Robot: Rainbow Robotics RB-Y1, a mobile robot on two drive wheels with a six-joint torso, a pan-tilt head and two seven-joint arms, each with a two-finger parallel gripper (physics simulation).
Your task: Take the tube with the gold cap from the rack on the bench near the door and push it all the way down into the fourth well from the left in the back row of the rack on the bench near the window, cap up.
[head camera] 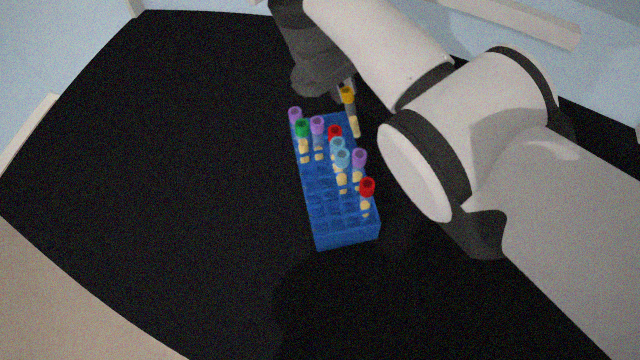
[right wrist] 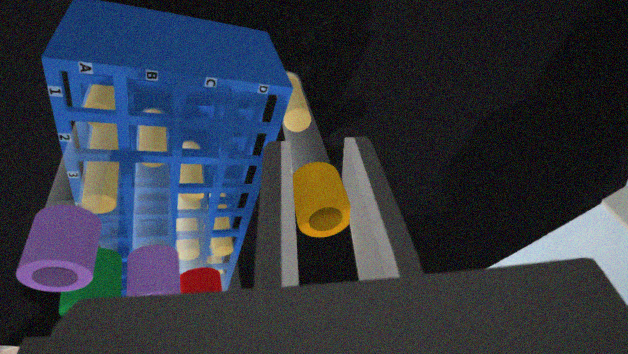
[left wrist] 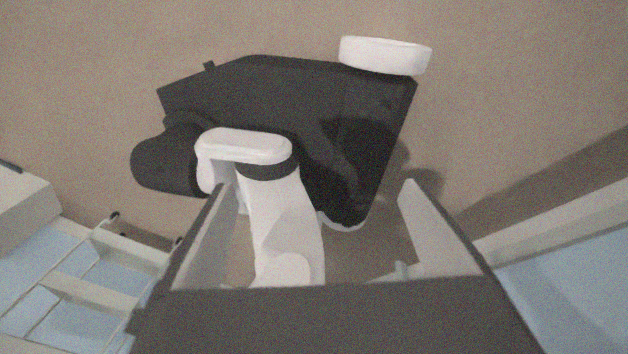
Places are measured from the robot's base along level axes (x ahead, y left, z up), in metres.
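Where they show: left gripper, fingertip midpoint: (left wrist: 320,191); right gripper, fingertip midpoint: (head camera: 345,95) (right wrist: 317,159).
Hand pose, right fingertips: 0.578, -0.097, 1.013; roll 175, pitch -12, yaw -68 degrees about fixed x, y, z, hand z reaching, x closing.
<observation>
After its pixels a point has its place, as x, y, z.
The tube with the gold cap (head camera: 346,94) {0.561, -0.096, 1.033} (right wrist: 321,200) {0.577, -0.093, 1.032} is held cap up between the fingers of my right gripper (head camera: 346,85) {0.578, -0.098, 1.013} (right wrist: 317,159) {0.578, -0.098, 1.013}, which is shut on it. It hangs beside the blue rack (head camera: 347,236) {0.382, -0.059, 0.956} (right wrist: 165,42) {0.579, -0.047, 0.948}, next to the far right corner in the head camera view and at the D side in the right wrist view. The tube's lower end looks clear of the wells. My left gripper (left wrist: 320,191) {-0.098, 0.237, 0.551} is open and empty, away from the rack. The rack's letters A to D and numbers 1 to 3 show in the right wrist view.
Several capped tubes stand in the rack, among them a green-capped tube (head camera: 301,127) {0.514, -0.024, 1.034}, a purple-capped tube (head camera: 317,124) {0.514, -0.046, 1.034} and a red-capped tube (head camera: 367,186) {0.411, -0.088, 1.034}. The rack stands on a black bench top (head camera: 175,150) {0.616, 0.216, 0.915}. My right arm reaches over the bench's right side. The left wrist view shows the robot's base (left wrist: 280,90) {-0.223, 0.175, 0.170} and floor.
</observation>
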